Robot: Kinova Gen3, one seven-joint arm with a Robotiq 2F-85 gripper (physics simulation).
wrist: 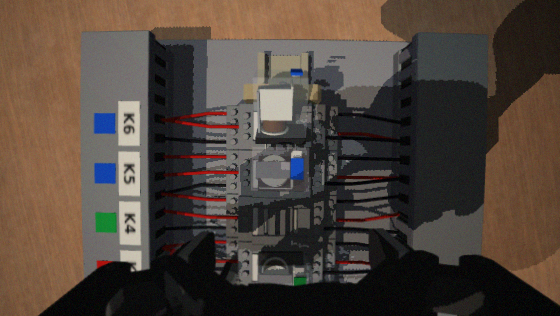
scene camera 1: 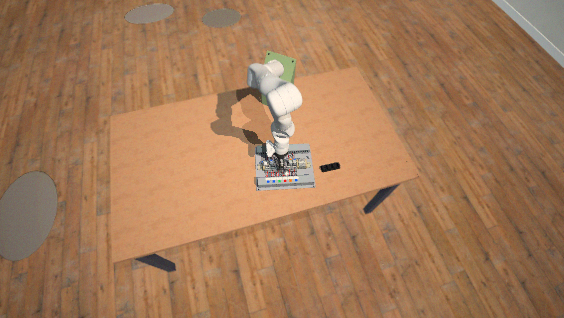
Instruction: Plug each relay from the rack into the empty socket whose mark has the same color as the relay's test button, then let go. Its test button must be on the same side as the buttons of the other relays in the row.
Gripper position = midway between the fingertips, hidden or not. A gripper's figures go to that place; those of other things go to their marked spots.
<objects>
My gripper [wrist: 291, 247] is 0.16 m from the lens. A clear relay [wrist: 280, 97]: 0.14 m from the lens. A clear relay [wrist: 292, 268] is 0.15 m from the lens. A clear relay [wrist: 286, 169]: 0.13 m from the lens.
</objects>
